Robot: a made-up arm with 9 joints. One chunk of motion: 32 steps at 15 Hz.
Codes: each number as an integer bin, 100 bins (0 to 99) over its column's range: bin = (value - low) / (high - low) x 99, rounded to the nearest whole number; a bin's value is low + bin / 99 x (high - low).
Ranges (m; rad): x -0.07..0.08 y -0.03..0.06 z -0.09..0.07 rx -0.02..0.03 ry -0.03..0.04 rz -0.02..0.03
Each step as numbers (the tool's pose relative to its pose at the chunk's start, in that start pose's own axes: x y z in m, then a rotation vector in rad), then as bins.
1 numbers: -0.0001 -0.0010 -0.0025 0.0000 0.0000 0.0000
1 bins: 46 32 54 40 42 40
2 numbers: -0.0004 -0.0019 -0.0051 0.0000 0.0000 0.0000
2 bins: 46 31 53 40 42 40
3 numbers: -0.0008 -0.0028 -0.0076 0.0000 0.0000 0.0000
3 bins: 46 30 51 40 42 40
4 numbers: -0.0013 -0.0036 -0.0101 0.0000 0.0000 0.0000
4 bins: 45 29 49 40 42 40
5 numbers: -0.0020 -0.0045 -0.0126 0.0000 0.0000 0.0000
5 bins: 45 28 48 40 42 40
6 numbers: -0.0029 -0.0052 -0.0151 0.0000 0.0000 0.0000
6 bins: 44 27 46 40 42 40
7 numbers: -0.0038 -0.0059 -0.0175 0.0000 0.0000 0.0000
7 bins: 44 27 45 40 42 40
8 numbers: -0.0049 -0.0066 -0.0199 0.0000 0.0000 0.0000
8 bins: 43 26 43 40 42 40
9 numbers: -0.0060 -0.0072 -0.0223 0.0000 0.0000 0.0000
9 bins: 42 25 42 40 42 40
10 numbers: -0.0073 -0.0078 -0.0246 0.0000 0.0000 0.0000
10 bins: 41 24 40 40 42 40
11 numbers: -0.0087 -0.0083 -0.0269 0.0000 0.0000 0.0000
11 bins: 40 24 39 40 42 40
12 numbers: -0.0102 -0.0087 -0.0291 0.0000 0.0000 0.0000
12 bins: 39 23 38 40 42 40
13 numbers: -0.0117 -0.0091 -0.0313 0.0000 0.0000 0.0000
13 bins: 38 23 36 40 42 40
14 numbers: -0.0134 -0.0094 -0.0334 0.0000 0.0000 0.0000
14 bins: 37 23 35 40 42 40
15 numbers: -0.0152 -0.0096 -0.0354 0.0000 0.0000 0.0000
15 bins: 36 22 34 40 42 40
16 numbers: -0.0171 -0.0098 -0.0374 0.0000 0.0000 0.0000
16 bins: 35 22 33 40 42 40
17 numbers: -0.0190 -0.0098 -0.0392 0.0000 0.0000 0.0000
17 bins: 34 22 31 40 42 40
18 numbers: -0.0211 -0.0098 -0.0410 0.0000 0.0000 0.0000
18 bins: 32 22 30 40 42 40
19 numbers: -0.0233 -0.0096 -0.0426 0.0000 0.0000 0.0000
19 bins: 31 22 29 40 42 40
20 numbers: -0.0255 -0.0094 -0.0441 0.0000 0.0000 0.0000
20 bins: 29 23 28 40 42 40
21 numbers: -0.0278 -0.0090 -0.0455 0.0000 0.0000 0.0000
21 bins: 28 23 28 40 42 40
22 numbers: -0.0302 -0.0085 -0.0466 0.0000 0.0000 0.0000
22 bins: 26 24 27 40 42 40
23 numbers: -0.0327 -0.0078 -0.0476 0.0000 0.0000 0.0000
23 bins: 25 24 26 40 42 40
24 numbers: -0.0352 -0.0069 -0.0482 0.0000 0.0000 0.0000
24 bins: 23 25 26 40 42 40
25 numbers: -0.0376 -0.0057 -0.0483 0.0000 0.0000 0.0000
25 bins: 21 27 26 40 42 40
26 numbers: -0.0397 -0.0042 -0.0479 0.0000 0.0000 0.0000
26 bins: 20 28 26 40 42 40
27 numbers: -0.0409 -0.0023 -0.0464 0.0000 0.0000 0.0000
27 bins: 19 30 27 40 42 40
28 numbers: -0.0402 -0.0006 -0.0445 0.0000 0.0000 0.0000
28 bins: 20 32 28 40 42 40
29 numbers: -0.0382 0.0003 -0.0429 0.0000 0.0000 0.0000
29 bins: 21 33 29 40 42 40
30 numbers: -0.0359 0.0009 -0.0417 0.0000 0.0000 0.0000
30 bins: 23 34 30 40 42 40
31 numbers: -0.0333 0.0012 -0.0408 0.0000 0.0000 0.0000
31 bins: 24 34 30 40 42 40
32 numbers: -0.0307 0.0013 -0.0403 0.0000 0.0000 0.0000
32 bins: 26 34 31 40 42 40
